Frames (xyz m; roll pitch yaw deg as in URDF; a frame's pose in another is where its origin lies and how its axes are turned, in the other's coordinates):
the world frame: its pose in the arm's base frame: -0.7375 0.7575 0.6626 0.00 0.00 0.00
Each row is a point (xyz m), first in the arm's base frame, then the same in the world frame.
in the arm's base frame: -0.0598 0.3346 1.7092
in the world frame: 0.6777 -0.4229 1.0466
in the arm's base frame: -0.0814 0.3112 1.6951
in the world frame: 0.6561 -0.4463 1.0325
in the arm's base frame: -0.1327 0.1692 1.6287
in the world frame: 0.6048 -0.5883 0.9661
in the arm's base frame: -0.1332 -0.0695 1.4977
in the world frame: 0.6043 -0.8270 0.8351
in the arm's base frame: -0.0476 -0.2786 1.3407
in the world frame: 0.6899 -1.0361 0.6781
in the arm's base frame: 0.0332 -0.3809 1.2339
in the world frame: 0.7707 -1.1384 0.5713
